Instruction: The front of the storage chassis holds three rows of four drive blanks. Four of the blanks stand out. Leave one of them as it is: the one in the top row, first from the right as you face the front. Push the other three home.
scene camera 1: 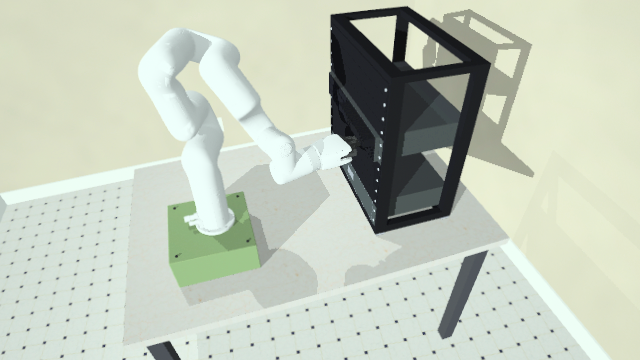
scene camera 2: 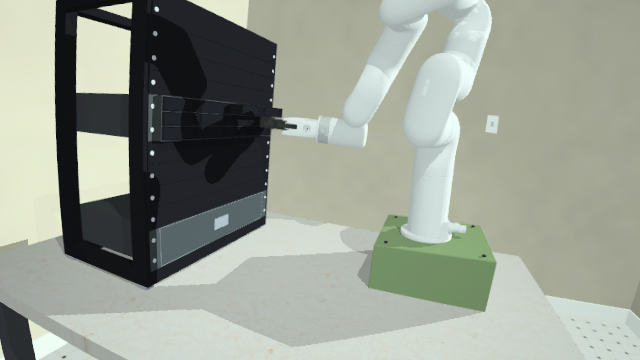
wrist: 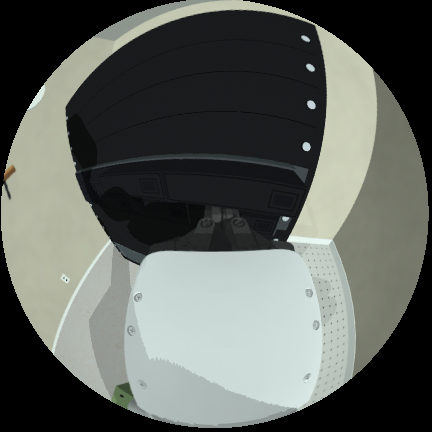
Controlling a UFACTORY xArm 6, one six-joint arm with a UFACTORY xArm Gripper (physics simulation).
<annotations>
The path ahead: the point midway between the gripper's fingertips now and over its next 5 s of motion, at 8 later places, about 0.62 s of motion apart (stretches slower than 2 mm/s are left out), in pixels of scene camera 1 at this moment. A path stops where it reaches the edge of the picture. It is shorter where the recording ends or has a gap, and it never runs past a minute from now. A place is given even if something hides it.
My gripper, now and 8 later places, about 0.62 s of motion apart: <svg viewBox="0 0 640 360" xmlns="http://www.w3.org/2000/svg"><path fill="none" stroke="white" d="M364 137L338 139L326 124L329 122L332 121L335 119L339 119L342 119L345 118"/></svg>
</annotations>
